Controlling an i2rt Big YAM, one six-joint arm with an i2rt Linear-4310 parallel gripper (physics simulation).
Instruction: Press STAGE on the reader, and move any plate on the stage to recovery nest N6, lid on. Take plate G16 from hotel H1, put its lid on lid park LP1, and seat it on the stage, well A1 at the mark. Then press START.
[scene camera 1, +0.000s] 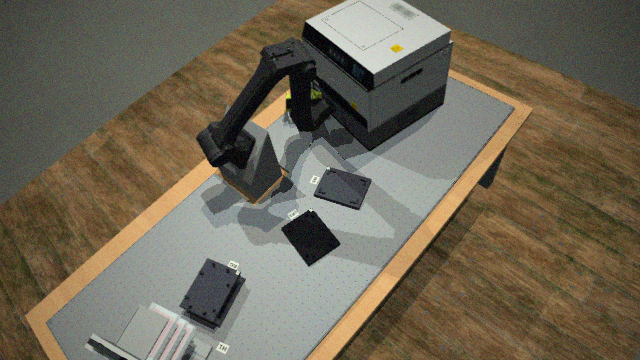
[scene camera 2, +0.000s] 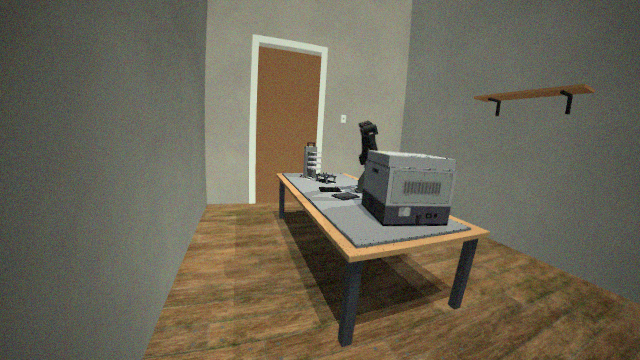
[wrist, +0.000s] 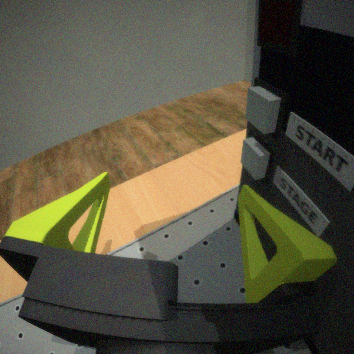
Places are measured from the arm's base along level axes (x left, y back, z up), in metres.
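Pixels of known places: gripper, fingertip midpoint: (wrist: 175, 184); arm's base, origin of the base link: (scene camera 1: 242, 147).
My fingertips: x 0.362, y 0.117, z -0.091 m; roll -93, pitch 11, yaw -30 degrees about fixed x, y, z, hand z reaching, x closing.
For each thing: its top centre in the pictures, then the offset to it from my fingertips. "spot": a spot on its surface instead.
- reader, middle of its top: (scene camera 1: 374, 25) (scene camera 2: 408, 154) dz +0.288, dx +0.189, dy -0.230 m
- START button, middle of its top: (wrist: 267, 91) dz +0.066, dx +0.043, dy -0.030 m
- STAGE button, middle of its top: (wrist: 259, 144) dz +0.034, dx +0.043, dy -0.030 m
- H1 label, surface spot: (scene camera 1: 223, 347) spot: dz -0.059, dx -0.821, dy -0.511 m
The reader (scene camera 1: 410, 95) (scene camera 2: 420, 185) is a large grey box at one end of the table. On its dark front in the wrist view are the START button (wrist: 263, 110) and, below it, the STAGE button (wrist: 255, 159). My gripper (wrist: 175, 184) is open and empty beside this front; its right finger is just below the STAGE button in the picture. In scene camera 1 the arm partly hides the fingers. Hotel H1 (scene camera 2: 309, 162) stands at the far end; pale plate edges (scene camera 1: 167, 337) show there near the H1 label (scene camera 1: 223, 347). No stage or plate on it shows.
Two flat dark pads, one (scene camera 1: 310, 237) (scene camera 2: 330, 189) near a blurred label and another (scene camera 1: 342, 188) (scene camera 2: 345, 196), lie between reader and hotel. A raised dark stand (scene camera 1: 212, 290) (scene camera 2: 326, 177) is near the hotel. The arm's grey base (scene camera 1: 257, 167) is by the table's edge.
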